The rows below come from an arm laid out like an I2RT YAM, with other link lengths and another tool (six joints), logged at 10 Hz.
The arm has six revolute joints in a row. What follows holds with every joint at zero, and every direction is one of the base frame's.
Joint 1 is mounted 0.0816 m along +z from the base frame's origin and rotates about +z.
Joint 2 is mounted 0.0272 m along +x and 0.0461 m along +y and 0.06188 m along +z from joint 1 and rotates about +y.
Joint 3 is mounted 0.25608 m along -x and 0.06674 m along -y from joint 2 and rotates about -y.
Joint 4 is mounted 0.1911 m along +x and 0.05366 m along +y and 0.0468 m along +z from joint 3 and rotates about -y.
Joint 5 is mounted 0.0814 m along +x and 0.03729 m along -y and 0.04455 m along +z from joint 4 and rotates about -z.
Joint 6 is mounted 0.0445 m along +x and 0.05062 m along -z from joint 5 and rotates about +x.
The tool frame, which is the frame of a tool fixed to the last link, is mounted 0.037 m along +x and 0.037 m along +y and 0.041 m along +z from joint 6; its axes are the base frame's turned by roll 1.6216, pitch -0.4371 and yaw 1.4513 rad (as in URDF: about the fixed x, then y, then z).
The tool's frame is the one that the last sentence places.
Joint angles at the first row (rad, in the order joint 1, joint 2, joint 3, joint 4, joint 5, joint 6):
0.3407 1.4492 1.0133 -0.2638 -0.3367 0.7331
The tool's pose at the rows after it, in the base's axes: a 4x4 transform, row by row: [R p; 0 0 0 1], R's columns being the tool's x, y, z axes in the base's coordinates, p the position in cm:
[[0.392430, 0.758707, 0.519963, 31.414], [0.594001, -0.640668, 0.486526, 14.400], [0.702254, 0.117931, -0.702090, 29.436], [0, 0, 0, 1]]
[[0.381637, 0.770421, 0.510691, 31.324], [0.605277, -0.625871, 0.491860, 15.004], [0.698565, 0.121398, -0.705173, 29.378], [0, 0, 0, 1]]
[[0.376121, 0.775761, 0.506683, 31.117], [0.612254, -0.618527, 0.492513, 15.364], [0.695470, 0.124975, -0.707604, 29.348], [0, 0, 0, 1]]
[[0.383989, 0.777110, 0.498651, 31.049], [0.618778, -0.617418, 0.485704, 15.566], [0.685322, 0.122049, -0.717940, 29.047], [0, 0, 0, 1]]
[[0.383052, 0.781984, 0.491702, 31.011], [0.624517, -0.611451, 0.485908, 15.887], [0.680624, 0.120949, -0.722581, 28.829], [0, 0, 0, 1]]
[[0.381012, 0.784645, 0.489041, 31.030], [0.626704, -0.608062, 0.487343, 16.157], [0.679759, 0.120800, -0.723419, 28.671], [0, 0, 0, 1]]
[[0.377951, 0.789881, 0.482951, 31.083], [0.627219, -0.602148, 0.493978, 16.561], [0.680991, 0.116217, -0.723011, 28.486], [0, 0, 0, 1]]
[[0.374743, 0.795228, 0.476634, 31.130], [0.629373, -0.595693, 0.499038, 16.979], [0.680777, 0.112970, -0.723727, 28.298], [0, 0, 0, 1]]
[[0.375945, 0.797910, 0.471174, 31.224], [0.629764, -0.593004, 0.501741, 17.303], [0.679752, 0.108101, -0.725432, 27.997], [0, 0, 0, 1]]
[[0.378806, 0.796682, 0.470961, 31.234], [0.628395, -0.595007, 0.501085, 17.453], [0.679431, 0.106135, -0.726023, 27.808], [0, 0, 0, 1]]
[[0.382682, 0.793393, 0.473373, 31.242], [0.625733, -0.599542, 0.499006, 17.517], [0.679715, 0.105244, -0.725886, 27.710], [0, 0, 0, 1]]
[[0.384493, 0.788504, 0.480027, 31.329], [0.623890, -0.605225, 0.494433, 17.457], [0.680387, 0.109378, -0.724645, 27.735], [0, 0, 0, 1]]
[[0.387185, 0.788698, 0.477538, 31.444], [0.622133, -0.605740, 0.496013, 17.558], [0.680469, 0.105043, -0.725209, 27.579], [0, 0, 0, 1]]
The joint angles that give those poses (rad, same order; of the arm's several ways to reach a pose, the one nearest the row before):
0.3660 1.4629 1.0332 -0.2841 -0.3166 0.7163
0.3829 1.4711 1.0404 -0.2873 -0.3142 0.7110
0.3962 1.4700 1.0400 -0.2899 -0.3074 0.7102
0.4048 1.4748 1.0400 -0.2984 -0.2980 0.7129
0.4146 1.4818 1.0401 -0.2977 -0.2945 0.7132
0.4225 1.4885 1.0385 -0.2900 -0.2915 0.7154
0.4328 1.4993 1.0385 -0.2787 -0.2930 0.7206
0.4435 1.5105 1.0399 -0.2700 -0.2930 0.7242
0.4517 1.5228 1.0378 -0.2578 -0.2919 0.7302
0.4575 1.5273 1.0325 -0.2475 -0.2869 0.7371
0.4615 1.5288 1.0281 -0.2397 -0.2804 0.7446
0.4608 1.5294 1.0278 -0.2351 -0.2733 0.7469
0.4622 1.5370 1.0278 -0.2286 -0.2746 0.7510

